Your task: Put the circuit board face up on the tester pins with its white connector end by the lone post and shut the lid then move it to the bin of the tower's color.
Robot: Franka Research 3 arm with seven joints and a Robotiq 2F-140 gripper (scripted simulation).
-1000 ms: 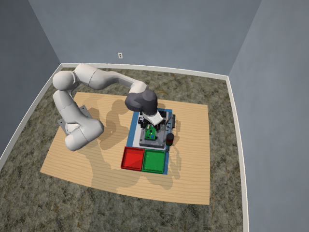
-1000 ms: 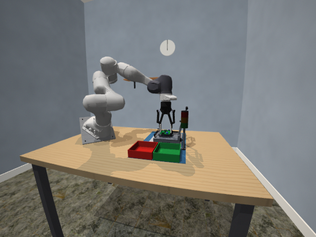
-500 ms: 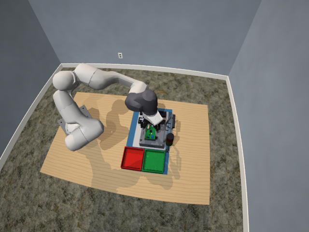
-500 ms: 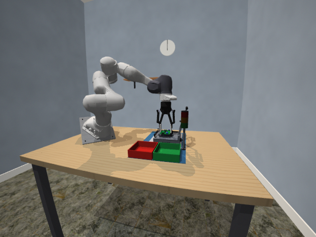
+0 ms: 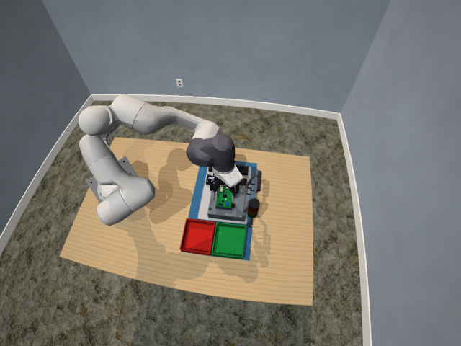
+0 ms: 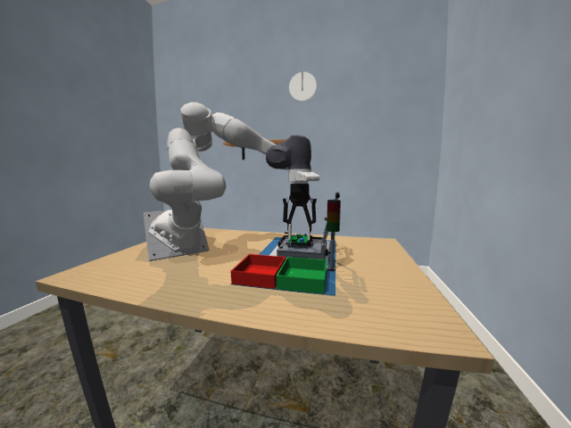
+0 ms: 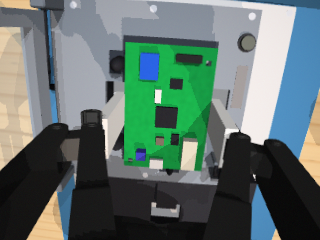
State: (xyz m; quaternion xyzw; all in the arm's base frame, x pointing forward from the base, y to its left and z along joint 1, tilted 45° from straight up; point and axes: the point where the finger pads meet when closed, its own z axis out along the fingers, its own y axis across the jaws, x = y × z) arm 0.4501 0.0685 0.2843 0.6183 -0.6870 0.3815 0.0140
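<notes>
The green circuit board is 20 mm below my hand. Also, from my hand: tester plate: 40 mm below, 10 mm ahead; then clear lid: 120 mm ahead, 70 mm above, 30 mm to the right; then green bin: 210 mm to the right, 90 mm below, 10 mm behind.
</notes>
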